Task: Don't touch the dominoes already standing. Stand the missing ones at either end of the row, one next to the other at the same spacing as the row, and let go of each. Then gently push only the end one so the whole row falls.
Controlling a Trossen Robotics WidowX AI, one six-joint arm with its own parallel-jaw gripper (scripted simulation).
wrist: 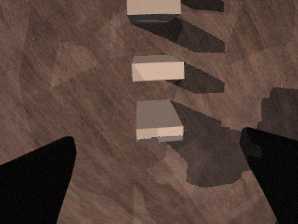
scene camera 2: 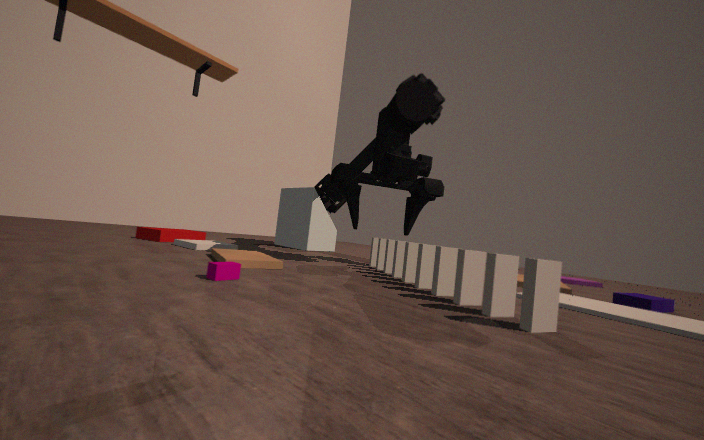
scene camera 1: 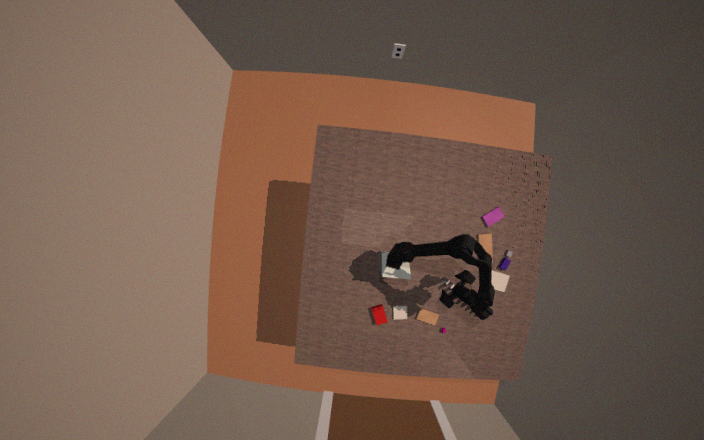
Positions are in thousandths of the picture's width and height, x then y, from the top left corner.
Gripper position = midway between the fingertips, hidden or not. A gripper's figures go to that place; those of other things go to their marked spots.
My gripper (scene camera 2: 542,528): 48 cm from the lens. A tan slab (scene camera 2: 353,590) is 34 cm from the lens. A red slab (scene camera 2: 208,531) is 60 cm from the lens. The marked spots on the tan slab and the red slab are 29 cm apart.
